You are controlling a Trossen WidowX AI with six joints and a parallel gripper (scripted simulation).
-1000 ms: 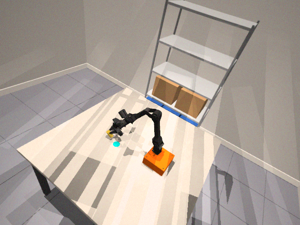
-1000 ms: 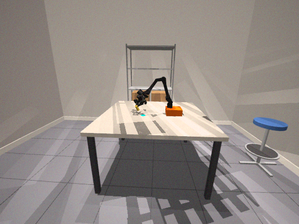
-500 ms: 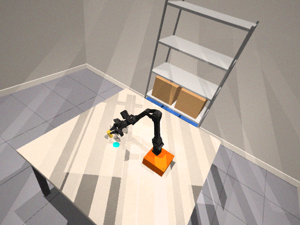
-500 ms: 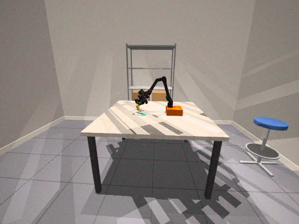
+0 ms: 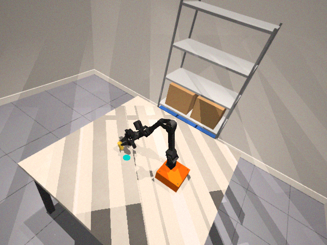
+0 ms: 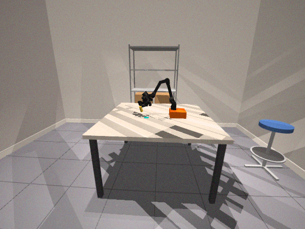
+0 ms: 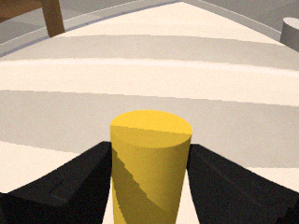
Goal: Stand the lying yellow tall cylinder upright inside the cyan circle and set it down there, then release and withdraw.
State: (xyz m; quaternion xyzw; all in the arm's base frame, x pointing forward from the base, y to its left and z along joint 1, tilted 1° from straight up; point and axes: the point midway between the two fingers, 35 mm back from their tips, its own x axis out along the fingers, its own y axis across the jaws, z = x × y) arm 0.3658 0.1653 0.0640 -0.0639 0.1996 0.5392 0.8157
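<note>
The cyan circle lies 60 mm behind my gripper tip, 20 mm to the right of it and 130 mm below it. The rest, counted from my gripper tip: yellow tall cylinder (20 mm below).
</note>
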